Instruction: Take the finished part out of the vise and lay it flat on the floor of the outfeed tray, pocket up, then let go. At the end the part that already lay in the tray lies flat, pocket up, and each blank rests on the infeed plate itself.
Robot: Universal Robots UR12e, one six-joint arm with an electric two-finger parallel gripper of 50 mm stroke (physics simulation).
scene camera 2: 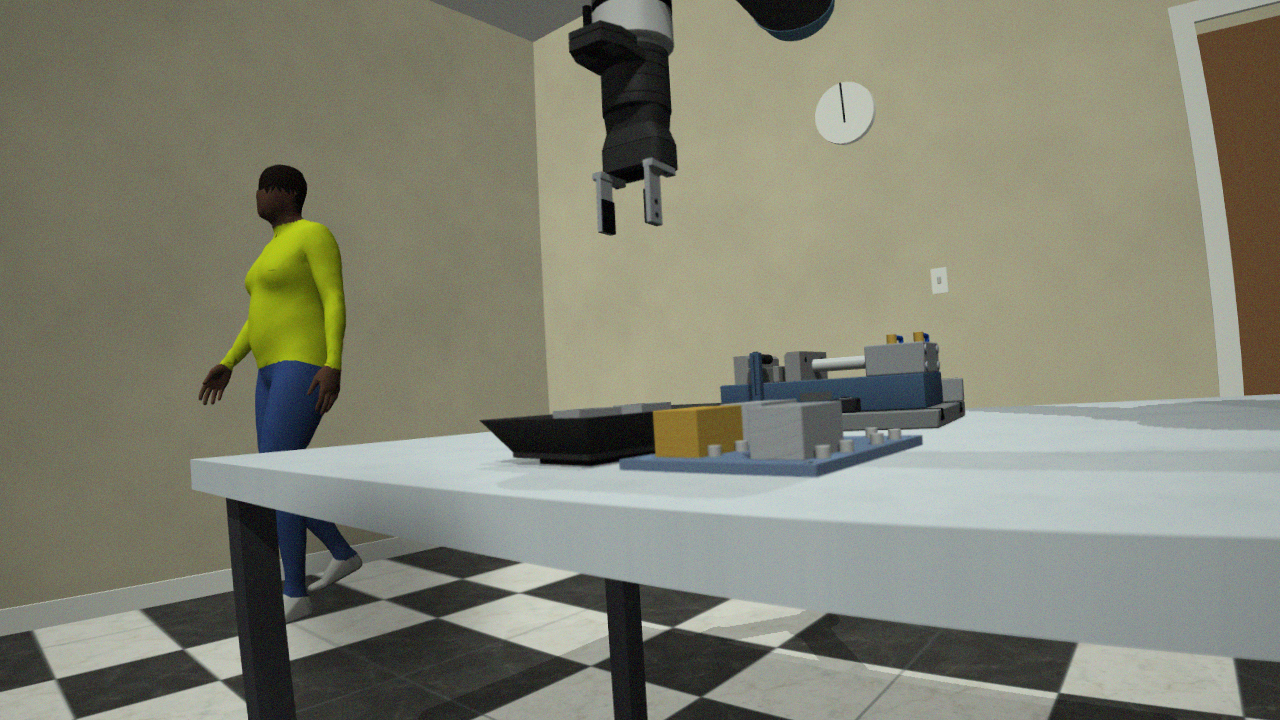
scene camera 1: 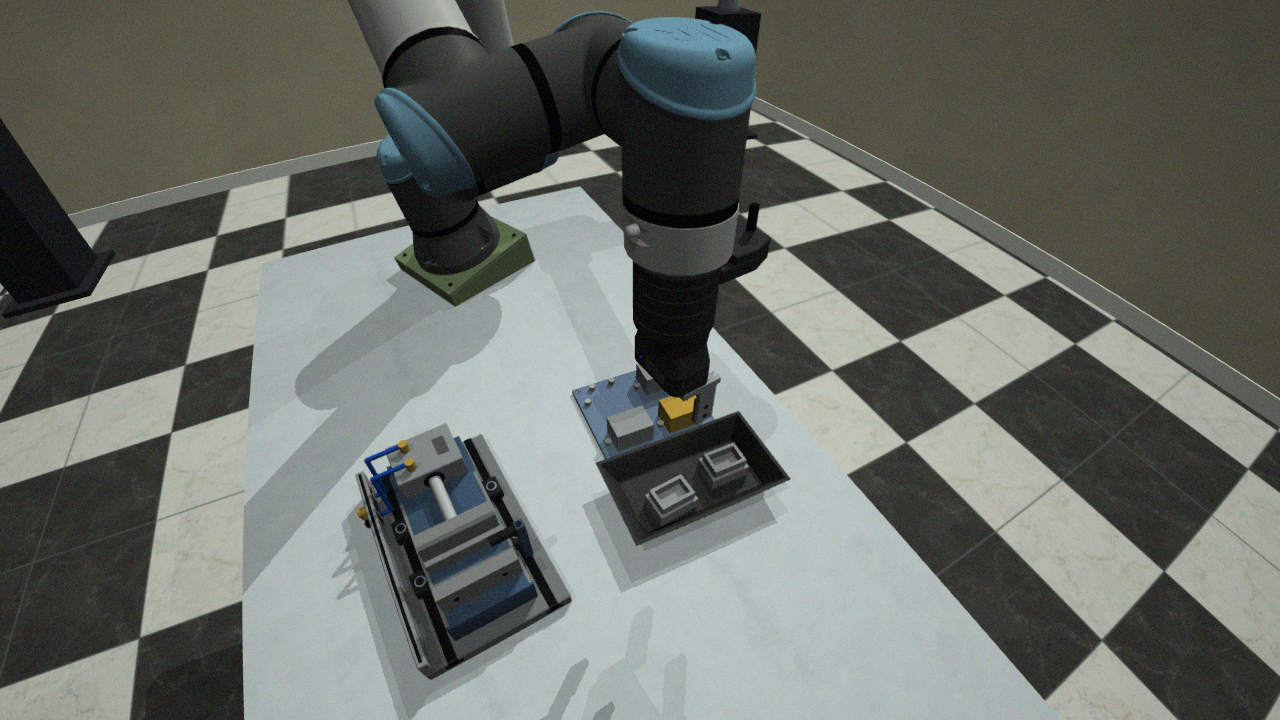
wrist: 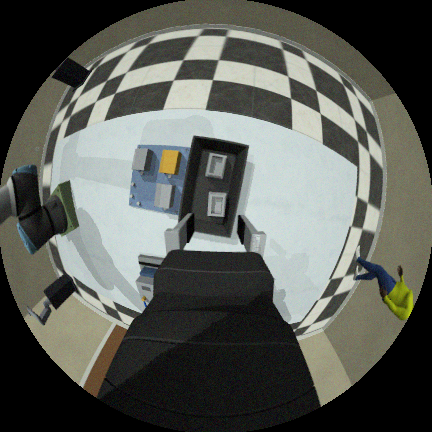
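Where they show: gripper, fingertip midpoint: (scene camera 2: pixel 629 228) (scene camera 1: pixel 685 401) (wrist: pixel 215 222); arm's base, link origin: (scene camera 1: pixel 458 245) (wrist: pixel 58 213).
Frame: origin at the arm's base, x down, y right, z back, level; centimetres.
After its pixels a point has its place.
Observation:
Two grey parts with pockets up lie apart in the dark outfeed tray (scene camera 1: pixel 766 445) @(x 1.5, y -31.9, z -72.3 cm) (scene camera 2: pixel 572 437) @(x 3.1, y -30.9, z -67.4 cm) (wrist: pixel 237 175) @(x 2.6, y -23.7, z -77.4 cm): the near part (scene camera 1: pixel 672 497) @(x 2.4, y -15.7, z -73.8 cm) (wrist: pixel 217 204) @(x 2.4, y -15.6, z -74.0 cm) and the far part (scene camera 1: pixel 723 461) @(x 2.4, y -25.2, z -71.4 cm) (wrist: pixel 216 165) @(x 2.4, y -25.1, z -71.9 cm). Both look flat. My gripper (scene camera 2: pixel 630 223) @(x -16.9, y -16.2, z -73.4 cm) (wrist: pixel 215 222) @(x -16.9, y -16.2, z -73.4 cm) is open and empty, high above the table. The blue infeed plate (scene camera 1: pixel 604 411) @(x 4.9, y -13.6, z -53.5 cm) (scene camera 2: pixel 725 465) @(x 5.1, y -29.4, z -53.7 cm) (wrist: pixel 145 187) @(x 4.9, y -16.5, z -52.7 cm) bears a grey blank (scene camera 1: pixel 630 428) @(x 1.3, y -14.9, z -61.1 cm) (wrist: pixel 164 195) @(x 1.3, y -15.6, z -60.4 cm), an orange blank (scene camera 1: pixel 675 413) @(x 1.3, y -22.5, z -61.2 cm) (scene camera 2: pixel 684 432) @(x 3.0, y -27.3, z -58.8 cm) (wrist: pixel 170 161) @(x 1.3, y -24.3, z -60.5 cm) and another grey blank (wrist: pixel 141 159) @(x 1.3, y -24.2, z -51.8 cm), partly hidden in scene camera 1. The vise (scene camera 1: pixel 492 604) @(x -0.3, y 10.7, z -79.9 cm) (scene camera 2: pixel 832 389) @(x 1.0, y 7.7, z -64.3 cm) shows no part between its jaws.
The vise with its blue hoses (scene camera 1: pixel 380 474) @(x -5.3, y 19.7, z -60.4 cm) stands left of the tray in scene camera 1. Small pins stand up from the infeed plate. The robot's green base (scene camera 1: pixel 501 259) @(x 0.9, y -7.7, z -8.4 cm) (wrist: pixel 68 207) @(x 2.2, y -4.1, z -10.3 cm) is at the table's far end. A person (scene camera 2: pixel 299 295) (wrist: pixel 400 300) stands beyond the table.

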